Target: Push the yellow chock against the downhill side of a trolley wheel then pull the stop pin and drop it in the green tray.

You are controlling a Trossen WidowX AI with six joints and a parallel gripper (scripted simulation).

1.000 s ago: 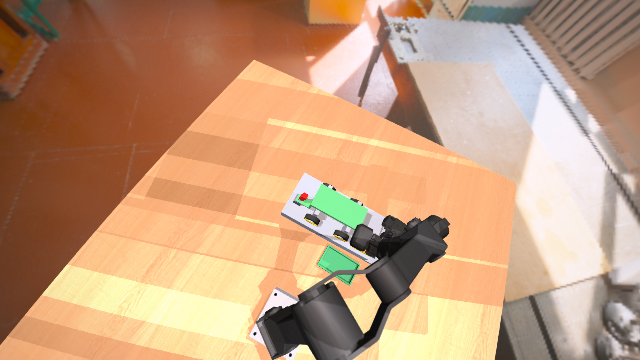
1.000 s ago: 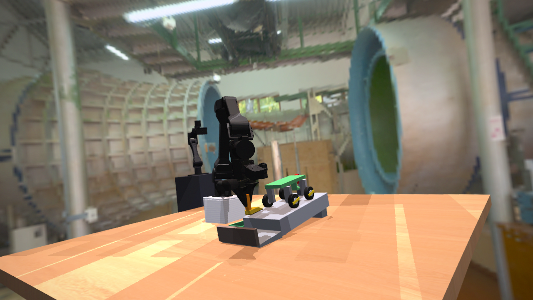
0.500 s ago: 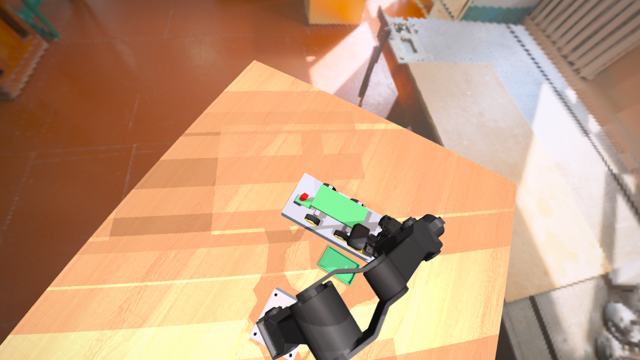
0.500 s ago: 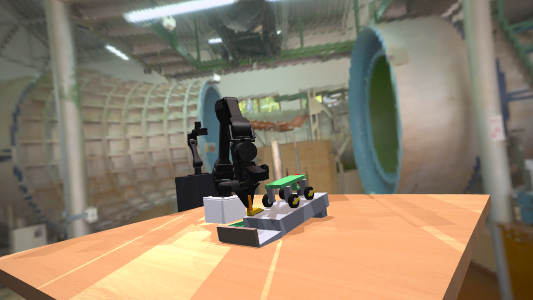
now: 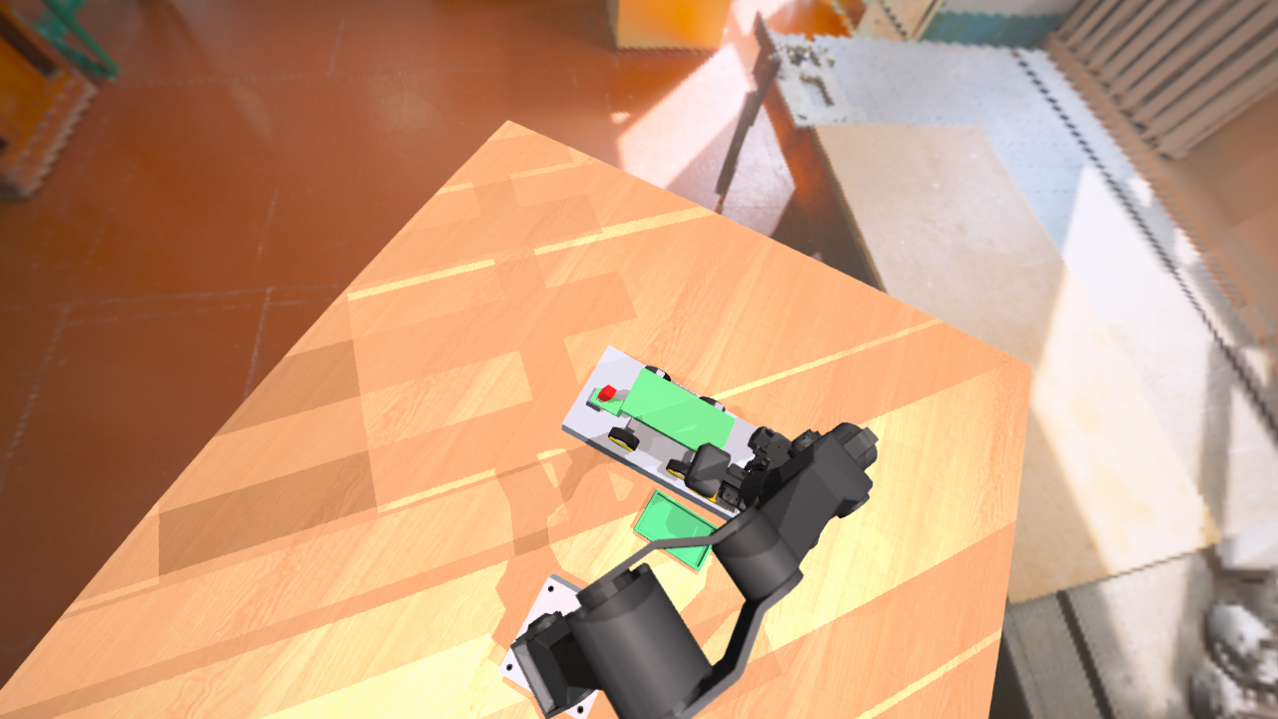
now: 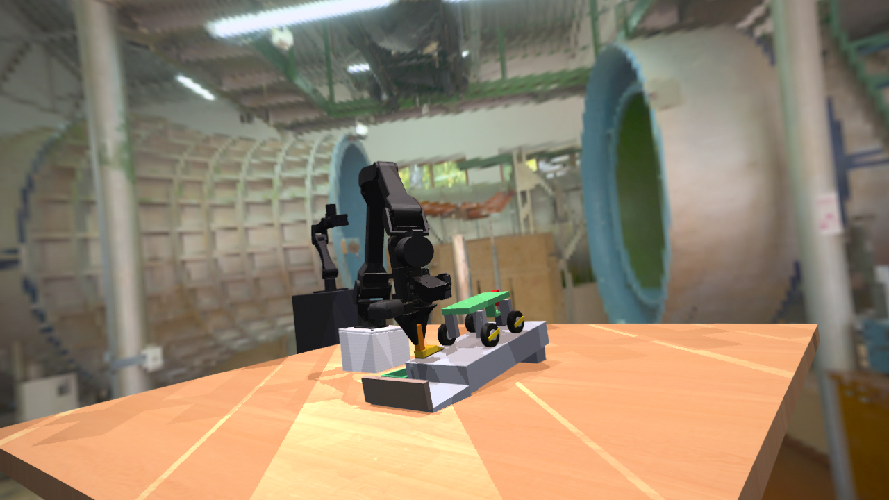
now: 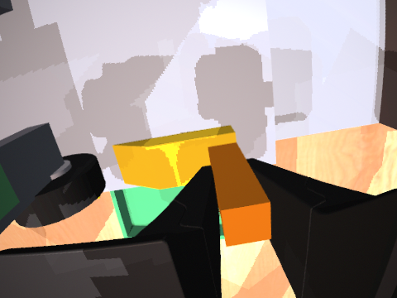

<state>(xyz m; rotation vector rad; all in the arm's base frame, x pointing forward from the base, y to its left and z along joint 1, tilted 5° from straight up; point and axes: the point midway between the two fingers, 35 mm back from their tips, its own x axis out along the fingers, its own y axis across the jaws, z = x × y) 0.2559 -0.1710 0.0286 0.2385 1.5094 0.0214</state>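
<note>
Right now my gripper tip is 70 mm short of the stop pin, 230 mm to the right of it and 40 mm below it. The rest, counted from my gripper tip: yellow chock: 20 mm to the left, 10 mm below; then green tray: 60 mm behind, 50 mm to the left, 90 mm below; then grey ramp: 80 mm ahead, 120 mm to the left, 40 mm below.
</note>
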